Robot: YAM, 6 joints.
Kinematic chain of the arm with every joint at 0, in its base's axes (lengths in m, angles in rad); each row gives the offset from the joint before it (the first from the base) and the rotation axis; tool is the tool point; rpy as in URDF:
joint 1: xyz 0 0 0.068 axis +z
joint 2: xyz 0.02 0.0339 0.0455 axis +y
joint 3: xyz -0.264 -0.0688 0 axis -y
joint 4: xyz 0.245 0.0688 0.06 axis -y
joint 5: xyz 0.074 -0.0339 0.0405 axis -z
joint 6: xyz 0.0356 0 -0.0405 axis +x
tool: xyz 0 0 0 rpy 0 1.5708 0
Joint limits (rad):
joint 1: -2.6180..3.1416
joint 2: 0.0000..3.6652
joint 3: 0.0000..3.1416
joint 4: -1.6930..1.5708
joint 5: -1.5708..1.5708
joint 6: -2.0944..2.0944
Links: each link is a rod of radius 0.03 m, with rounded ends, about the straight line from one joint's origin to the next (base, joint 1, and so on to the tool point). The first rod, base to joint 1, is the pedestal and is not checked.
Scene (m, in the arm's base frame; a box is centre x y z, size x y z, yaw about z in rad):
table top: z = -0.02
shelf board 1: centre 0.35 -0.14 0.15 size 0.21 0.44 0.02 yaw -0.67
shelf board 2: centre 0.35 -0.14 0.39 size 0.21 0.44 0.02 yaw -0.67
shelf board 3: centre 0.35 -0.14 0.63 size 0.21 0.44 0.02 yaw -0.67
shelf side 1: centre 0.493 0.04 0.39 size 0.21 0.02 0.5 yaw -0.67
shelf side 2: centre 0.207 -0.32 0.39 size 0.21 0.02 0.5 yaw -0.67
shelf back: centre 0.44 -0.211 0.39 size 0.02 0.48 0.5 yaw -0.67
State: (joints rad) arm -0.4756 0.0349 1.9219 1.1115 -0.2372 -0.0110
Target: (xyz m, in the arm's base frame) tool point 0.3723 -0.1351 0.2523
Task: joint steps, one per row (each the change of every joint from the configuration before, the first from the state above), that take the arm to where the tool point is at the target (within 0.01 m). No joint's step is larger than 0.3 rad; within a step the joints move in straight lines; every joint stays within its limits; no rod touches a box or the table.
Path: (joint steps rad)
1: 0.0770 0.1366 -0.2750 -0.0500 -0.0220 0.0000
2: 0.0769 0.1367 -0.2749 -0.0500 -0.0220 0.0000
3: 0.0770 0.1366 -0.2750 -0.0499 -0.0221 0.0000
4: 0.0769 0.1367 -0.2749 -0.0500 -0.0220 0.0000
5: 0.0770 0.1366 -0.2750 -0.0500 -0.0220 0.0000
6: 0.0769 0.1367 -0.2750 -0.0500 -0.0220 0.0000
7: -0.1182 0.2960 0.2456 -0.0308 0.0470 0.0000
8: -0.1182 0.2961 0.2455 -0.0309 0.0470 0.0000
9: -0.1181 0.2961 0.2455 -0.0309 0.0470 0.0000

